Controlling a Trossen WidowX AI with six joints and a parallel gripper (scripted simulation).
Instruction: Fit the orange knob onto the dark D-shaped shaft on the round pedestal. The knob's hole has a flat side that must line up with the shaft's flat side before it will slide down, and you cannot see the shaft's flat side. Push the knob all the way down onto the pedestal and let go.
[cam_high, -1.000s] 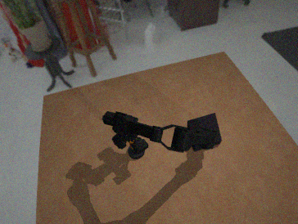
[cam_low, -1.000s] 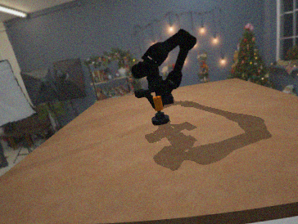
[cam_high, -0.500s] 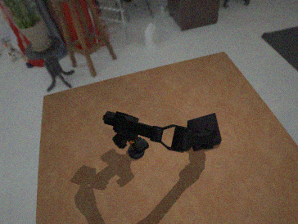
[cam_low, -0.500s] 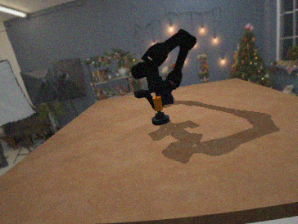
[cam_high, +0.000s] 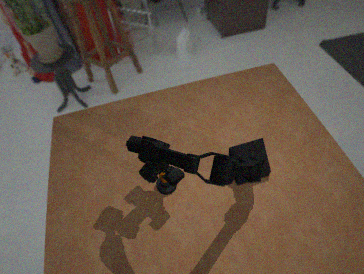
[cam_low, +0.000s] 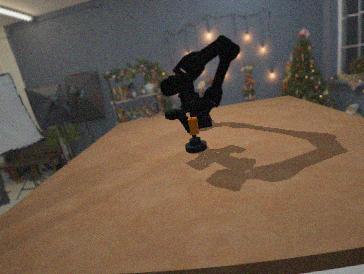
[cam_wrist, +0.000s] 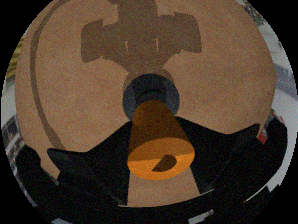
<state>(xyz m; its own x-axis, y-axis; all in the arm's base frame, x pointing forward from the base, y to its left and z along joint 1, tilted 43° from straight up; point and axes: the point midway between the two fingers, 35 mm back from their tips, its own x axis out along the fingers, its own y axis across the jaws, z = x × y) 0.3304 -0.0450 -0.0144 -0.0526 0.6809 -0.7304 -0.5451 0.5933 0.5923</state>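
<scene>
My gripper tip is now 2 cm below the orange knob. From my gripper tip the other things lie so: round pedestal: 4 cm below.
</scene>
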